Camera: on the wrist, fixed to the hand. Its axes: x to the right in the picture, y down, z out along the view.
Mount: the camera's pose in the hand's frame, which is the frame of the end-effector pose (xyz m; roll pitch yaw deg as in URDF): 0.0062 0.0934 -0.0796 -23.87 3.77 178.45
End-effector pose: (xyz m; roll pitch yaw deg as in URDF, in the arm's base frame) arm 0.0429 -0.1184 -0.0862 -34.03 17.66 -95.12
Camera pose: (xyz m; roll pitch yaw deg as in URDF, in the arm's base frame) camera 0.0783 -0.0915 -0.2007 9.98 -13.67 85.73
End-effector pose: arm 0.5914 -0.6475 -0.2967 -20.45 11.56 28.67
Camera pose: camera 0.5492 -0.6025 -0.4030 -3.35 -7.49 -151.46
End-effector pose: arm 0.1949 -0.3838 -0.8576 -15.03 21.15 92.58
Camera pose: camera 0.1268 -0.4176 -0.9541 -8.61 -17.11 -87.96
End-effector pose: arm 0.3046 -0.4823 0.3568 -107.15 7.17 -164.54
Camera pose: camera 0.2790 -0.3819 0.2908 82.83 -6.79 19.55
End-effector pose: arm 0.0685 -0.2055 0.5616 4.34 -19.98 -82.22
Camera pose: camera 0.1709 -0.2223 0.4958 -28.90 23.61 95.79
